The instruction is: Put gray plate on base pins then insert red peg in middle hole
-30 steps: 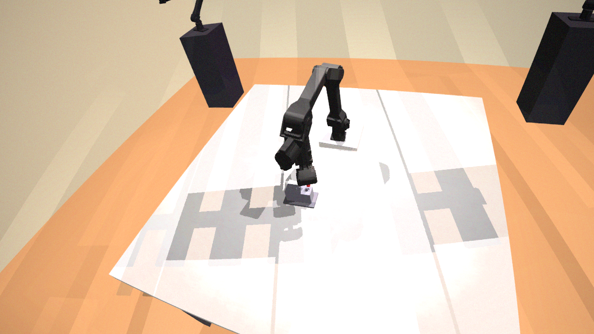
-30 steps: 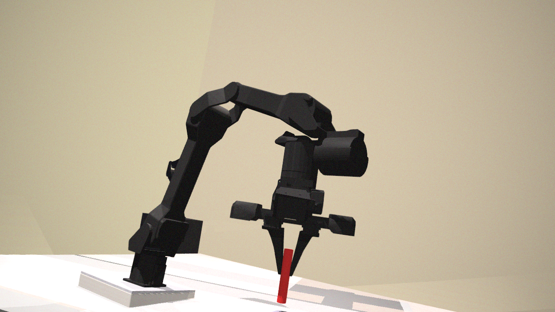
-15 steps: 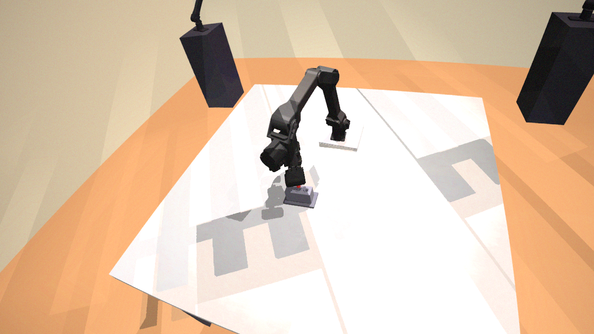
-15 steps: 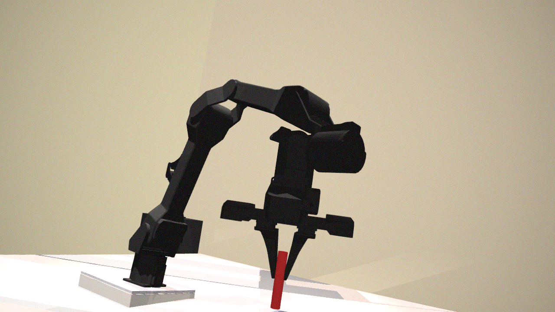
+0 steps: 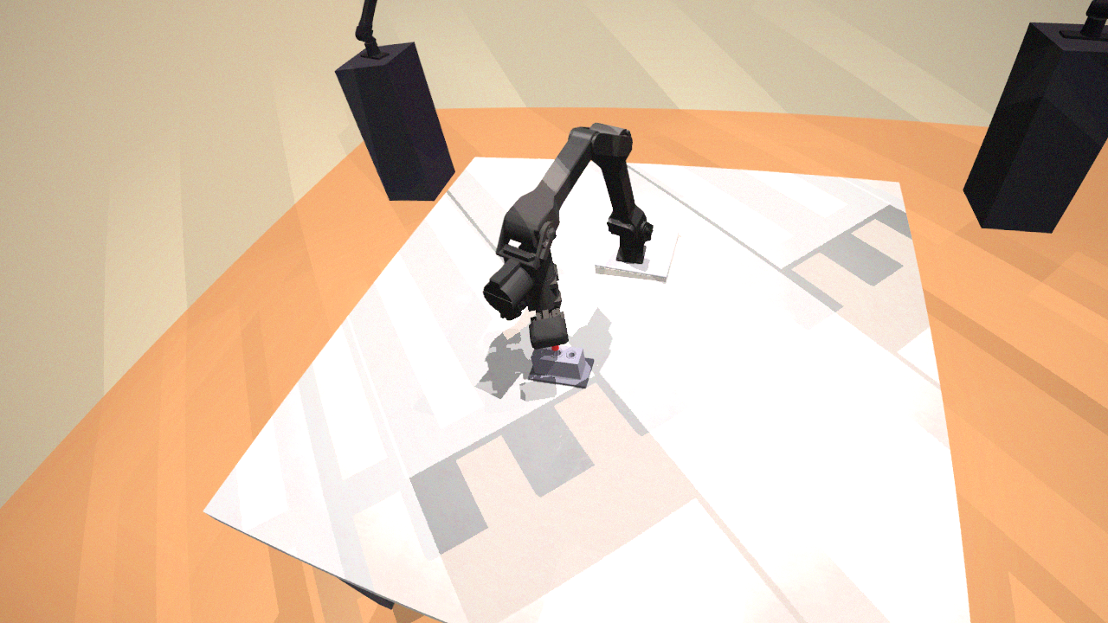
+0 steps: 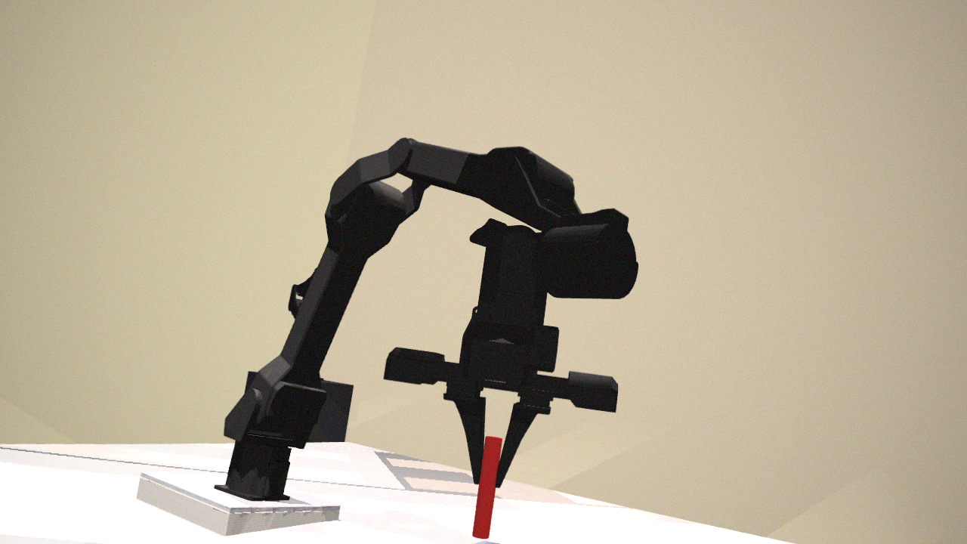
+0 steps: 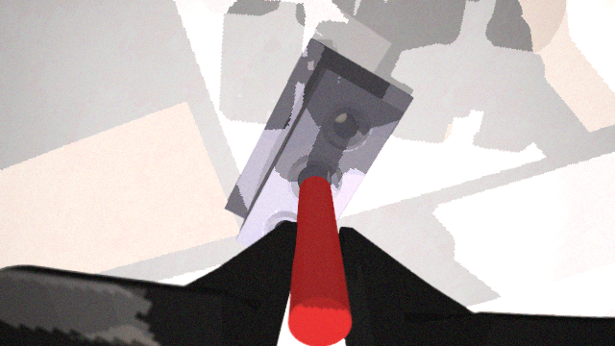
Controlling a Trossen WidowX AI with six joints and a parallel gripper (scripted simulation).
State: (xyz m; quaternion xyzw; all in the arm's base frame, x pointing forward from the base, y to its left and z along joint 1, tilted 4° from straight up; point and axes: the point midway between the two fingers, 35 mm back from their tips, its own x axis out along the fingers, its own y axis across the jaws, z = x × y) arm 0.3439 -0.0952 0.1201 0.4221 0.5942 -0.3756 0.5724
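Now: gripper tip right at the red peg. From my gripper tip the other things lie so: base (10 cm below); then gray plate (7 cm below).
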